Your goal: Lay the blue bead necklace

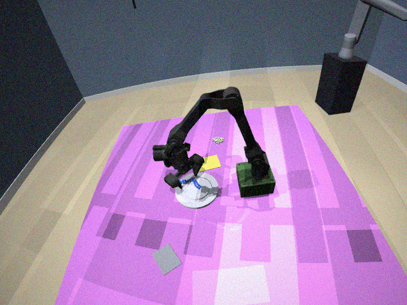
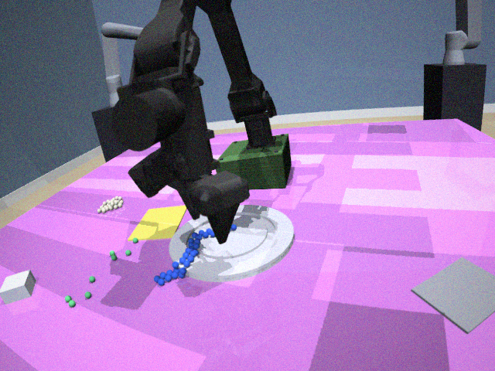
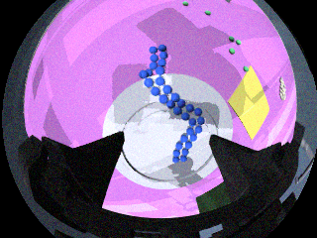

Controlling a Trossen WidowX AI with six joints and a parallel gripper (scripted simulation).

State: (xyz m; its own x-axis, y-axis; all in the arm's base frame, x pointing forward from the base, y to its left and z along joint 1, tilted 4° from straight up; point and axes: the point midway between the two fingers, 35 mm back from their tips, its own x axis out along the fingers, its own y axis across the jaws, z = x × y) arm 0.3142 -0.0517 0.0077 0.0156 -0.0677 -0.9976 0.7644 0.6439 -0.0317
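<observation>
Right now the round white bead board is 3 cm below my gripper tip, 3 cm behind it and 2 cm to the left of it. From my gripper tip the other things lie so: yellow sheet (14 cm to the right, 10 cm behind, 4 cm below); then grey tile (33 cm to the left, 11 cm ahead, 4 cm below); then cube (31 cm to the right, 12 cm ahead, 3 cm below).
</observation>
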